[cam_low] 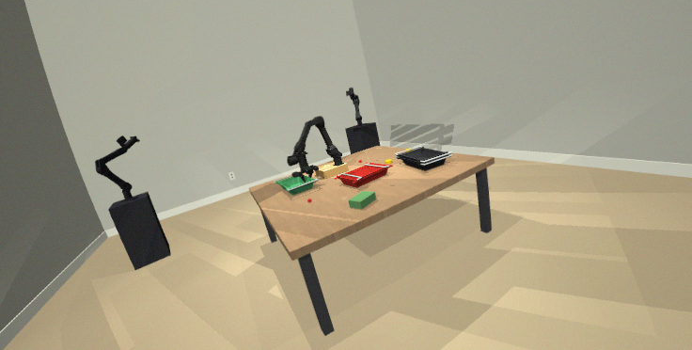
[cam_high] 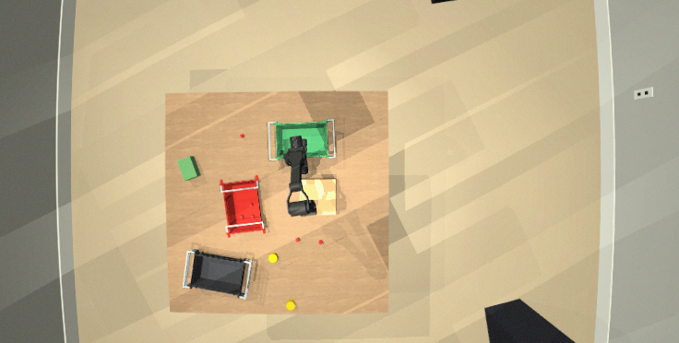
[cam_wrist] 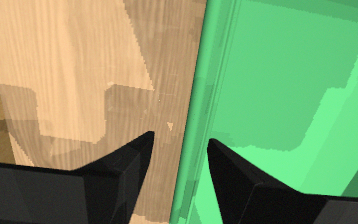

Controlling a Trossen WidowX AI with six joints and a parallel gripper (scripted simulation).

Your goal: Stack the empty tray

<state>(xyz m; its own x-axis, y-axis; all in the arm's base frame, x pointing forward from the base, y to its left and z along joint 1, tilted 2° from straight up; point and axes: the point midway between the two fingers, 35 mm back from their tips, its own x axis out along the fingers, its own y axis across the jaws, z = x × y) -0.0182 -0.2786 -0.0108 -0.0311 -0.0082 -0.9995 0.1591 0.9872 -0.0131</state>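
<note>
My gripper tip is now 90 mm to the left of the green tray, 30 mm below it and 10 mm past it. From my gripper tip the other things lie so: green block (660 mm ahead, 60 mm to the right, 10 mm above).
</note>
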